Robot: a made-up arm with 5 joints.
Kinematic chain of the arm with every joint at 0, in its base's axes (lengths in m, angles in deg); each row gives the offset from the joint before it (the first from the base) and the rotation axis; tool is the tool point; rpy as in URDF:
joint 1: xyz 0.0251 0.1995 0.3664 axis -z
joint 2: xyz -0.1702 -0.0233 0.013 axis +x
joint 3: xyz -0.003 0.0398 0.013 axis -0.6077 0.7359 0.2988
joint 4: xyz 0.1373 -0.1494 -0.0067 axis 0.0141 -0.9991 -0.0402
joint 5: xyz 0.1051 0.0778 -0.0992 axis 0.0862 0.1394 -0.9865
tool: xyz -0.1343 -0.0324 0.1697 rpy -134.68 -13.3 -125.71
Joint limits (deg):
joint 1: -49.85..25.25
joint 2: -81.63..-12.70
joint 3: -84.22..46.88
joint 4: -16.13..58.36
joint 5: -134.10..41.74
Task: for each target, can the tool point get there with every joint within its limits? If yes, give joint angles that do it. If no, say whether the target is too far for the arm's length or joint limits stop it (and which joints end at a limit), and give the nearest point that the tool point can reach.
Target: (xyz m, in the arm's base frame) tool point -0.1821 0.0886 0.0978
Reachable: no: joint limits stop it (at a limit: joint 2, joint 3, joint 4) | nearest point -0.1820 0.0887 0.3346 | short by 0.237 m
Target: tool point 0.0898 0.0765 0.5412
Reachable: yes | joints -44.16 -35.54 -15.32 8.81 -58.98
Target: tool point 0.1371 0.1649 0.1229
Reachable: no: joint limits stop it (at a limit: joint 2, joint 3, joint 4, joint 5) | nearest point 0.2179 0.1400 0.2941 | short by 0.191 m
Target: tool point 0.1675 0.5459 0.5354
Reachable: no: joint limits stop it (at a limit: joint 1, joint 2, joint 5) | nearest point 0.0974 0.3421 0.4900 | short by 0.220 m
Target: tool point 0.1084 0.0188 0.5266
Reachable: yes | joints -14.95 -23.40 -25.11 -9.61 -94.35
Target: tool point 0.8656 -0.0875 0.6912
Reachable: no: too far | nearest point 0.2409 0.0120 0.5200 | short by 0.655 m
